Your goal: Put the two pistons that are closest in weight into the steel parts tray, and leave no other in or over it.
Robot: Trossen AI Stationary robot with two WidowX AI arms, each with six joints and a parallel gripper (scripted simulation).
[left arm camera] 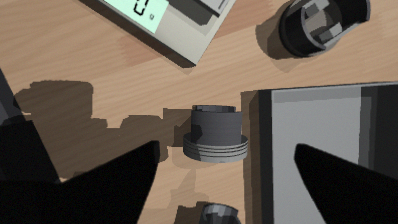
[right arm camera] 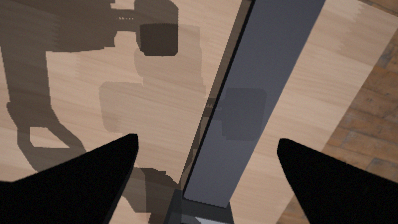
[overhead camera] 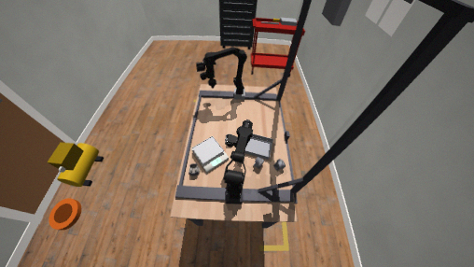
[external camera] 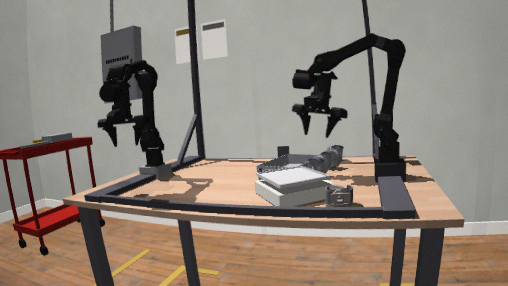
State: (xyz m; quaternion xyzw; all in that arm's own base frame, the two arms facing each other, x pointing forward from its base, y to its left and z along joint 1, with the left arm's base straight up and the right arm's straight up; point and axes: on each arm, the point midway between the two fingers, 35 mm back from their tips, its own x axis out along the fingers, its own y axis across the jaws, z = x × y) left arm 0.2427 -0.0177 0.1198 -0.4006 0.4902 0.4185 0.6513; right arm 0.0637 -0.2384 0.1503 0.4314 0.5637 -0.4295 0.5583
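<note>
Right now my left hand is 210 mm short of the scale plate, 50 mm to the left of it and 130 mm above it. The rest, counted from my left hand: steel parts tray (120 mm behind, 130 mm to the right, 170 mm below); then white scale (200 mm ahead, 40 mm to the right, 140 mm below).
</note>
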